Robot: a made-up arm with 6 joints.
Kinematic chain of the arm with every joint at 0, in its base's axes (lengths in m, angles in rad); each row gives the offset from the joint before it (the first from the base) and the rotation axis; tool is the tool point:
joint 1: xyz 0 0 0.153 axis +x
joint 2: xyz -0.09 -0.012 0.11 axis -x
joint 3: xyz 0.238 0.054 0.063 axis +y
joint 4: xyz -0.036 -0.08 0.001 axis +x
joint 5: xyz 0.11 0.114 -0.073 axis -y
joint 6: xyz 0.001 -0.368 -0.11 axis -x
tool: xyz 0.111 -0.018 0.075
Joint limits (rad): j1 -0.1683..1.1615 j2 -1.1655..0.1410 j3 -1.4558..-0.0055 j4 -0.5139..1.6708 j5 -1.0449..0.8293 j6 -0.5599..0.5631
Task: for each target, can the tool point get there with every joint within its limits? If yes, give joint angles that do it. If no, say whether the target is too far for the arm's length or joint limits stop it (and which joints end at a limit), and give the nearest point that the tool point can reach.
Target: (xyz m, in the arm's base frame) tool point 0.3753 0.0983 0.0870
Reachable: yes | joints 0.9958 -0.3136 -0.3375 0.9093 -0.8039 -0.2880
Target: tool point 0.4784 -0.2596 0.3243
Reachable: yes | joints 0.1176 -0.4110 -1.3375 0.7157 -0.0436 -0.4709
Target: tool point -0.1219 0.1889 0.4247
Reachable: no: joint limits stop it (at a limit: joint 3, joint 4, joint 5, joint 6) | nearest point 0.2314 0.1889 0.4247 | short by 0.353 m
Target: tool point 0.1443 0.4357 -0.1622
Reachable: no: joint limits stop it (at a limit: joint 1, joint 2, joint 3, joint 5, joint 6) | nearest point 0.2305 0.1935 -0.0416 | short by 0.284 m
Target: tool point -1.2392 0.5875 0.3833
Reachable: no: too far | nearest point 0.2314 0.3037 0.3118 | short by 1.499 m
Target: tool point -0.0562 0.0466 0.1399
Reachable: no: joint limits stop it (at a limit: joint 2, joint 3, joint 5, joint 6) | nearest point 0.2478 0.1125 0.1214 | short by 0.312 m
